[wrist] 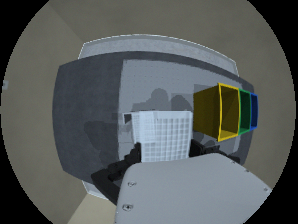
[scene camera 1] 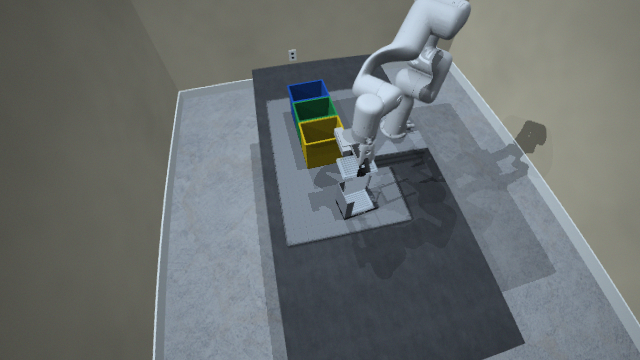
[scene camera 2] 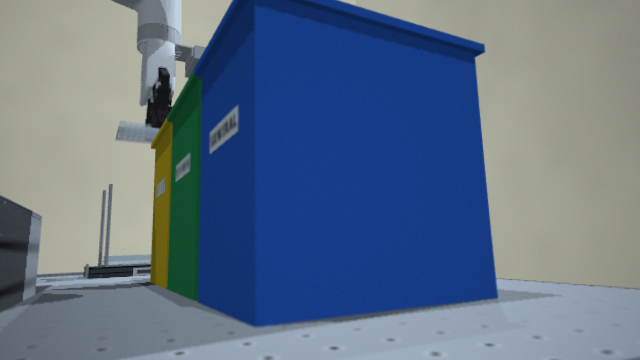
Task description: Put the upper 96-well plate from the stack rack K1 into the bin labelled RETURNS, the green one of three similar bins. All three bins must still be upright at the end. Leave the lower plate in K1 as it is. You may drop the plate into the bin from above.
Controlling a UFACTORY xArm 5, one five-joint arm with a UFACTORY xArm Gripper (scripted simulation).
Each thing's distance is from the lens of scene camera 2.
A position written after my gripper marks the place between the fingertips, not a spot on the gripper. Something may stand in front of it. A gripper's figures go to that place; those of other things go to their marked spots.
my gripper [scene camera 2: 157,134]: 0.80 m
96-well plate [scene camera 2: 132,132]: 0.77 m
green bin [scene camera 2: 185,114]: 0.40 m
The marked spots on the 96-well plate and the green bin are 0.38 m apart.
